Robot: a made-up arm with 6 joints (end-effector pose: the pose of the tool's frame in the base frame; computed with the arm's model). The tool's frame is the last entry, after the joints.
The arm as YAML. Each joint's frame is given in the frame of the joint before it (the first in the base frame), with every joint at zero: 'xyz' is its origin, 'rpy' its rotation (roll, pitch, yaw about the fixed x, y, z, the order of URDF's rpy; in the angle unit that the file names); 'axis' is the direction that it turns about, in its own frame. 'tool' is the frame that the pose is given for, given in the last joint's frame.
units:
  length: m
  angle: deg
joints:
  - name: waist
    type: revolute
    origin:
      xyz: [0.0, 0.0, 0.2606]
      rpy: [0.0, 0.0, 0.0]
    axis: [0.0, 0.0, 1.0]
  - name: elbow
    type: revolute
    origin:
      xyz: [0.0, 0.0, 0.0]
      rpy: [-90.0, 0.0, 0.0]
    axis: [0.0, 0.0, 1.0]
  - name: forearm
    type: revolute
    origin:
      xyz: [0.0, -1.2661, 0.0]
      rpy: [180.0, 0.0, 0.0]
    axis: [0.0, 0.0, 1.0]
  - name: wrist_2
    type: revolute
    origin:
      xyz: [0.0, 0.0, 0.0]
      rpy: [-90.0, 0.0, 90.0]
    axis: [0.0, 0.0, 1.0]
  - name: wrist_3
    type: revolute
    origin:
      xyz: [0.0, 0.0, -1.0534]
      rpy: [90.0, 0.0, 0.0]
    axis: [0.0, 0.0, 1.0]
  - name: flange
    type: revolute
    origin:
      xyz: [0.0, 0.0, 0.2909]
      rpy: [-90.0, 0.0, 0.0]
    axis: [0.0, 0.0, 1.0]
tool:
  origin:
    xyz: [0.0, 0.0, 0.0]
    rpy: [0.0, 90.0, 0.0]
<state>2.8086 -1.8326 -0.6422 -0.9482 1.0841 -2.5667</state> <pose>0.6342 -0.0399 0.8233 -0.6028 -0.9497 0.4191</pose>
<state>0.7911 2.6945 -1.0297 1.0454 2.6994 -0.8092</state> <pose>-0.2272 -0.4373 -0.5116 1.3131 1.5202 0.0189</pose>
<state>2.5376 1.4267 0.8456 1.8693 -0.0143 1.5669</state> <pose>-1.9302 1.2279 0.0966 0.6551 2.4160 0.1378</pose>
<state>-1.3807 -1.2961 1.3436 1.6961 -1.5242 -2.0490</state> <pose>-0.3953 2.2467 0.8578 -0.1374 3.0524 0.0533</pose>
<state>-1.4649 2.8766 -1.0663 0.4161 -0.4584 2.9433</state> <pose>-0.3159 0.4549 -0.2865 0.8282 -1.1449 1.4717</pose>
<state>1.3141 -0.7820 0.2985 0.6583 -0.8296 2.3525</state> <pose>0.0821 -0.5935 2.1720 -2.3192 -1.1176 -0.1388</pose>
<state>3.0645 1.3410 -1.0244 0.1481 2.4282 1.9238</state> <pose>-0.4875 0.3262 -0.2196 0.0890 -2.4441 1.9051</pose>
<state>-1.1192 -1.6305 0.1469 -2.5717 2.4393 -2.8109</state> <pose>-0.3584 1.3002 1.2482 0.3999 0.6698 -1.4508</pose>
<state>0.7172 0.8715 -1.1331 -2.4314 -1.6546 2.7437</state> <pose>0.1219 0.3990 0.1995 0.3816 0.6762 1.3003</pose>
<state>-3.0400 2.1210 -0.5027 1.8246 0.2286 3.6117</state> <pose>-0.2944 -0.1034 -1.1675 -2.3227 0.3728 0.4672</pose>
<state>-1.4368 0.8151 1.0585 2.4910 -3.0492 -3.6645</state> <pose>0.4834 -1.8534 1.5538 1.8585 2.2744 -0.0273</pose>
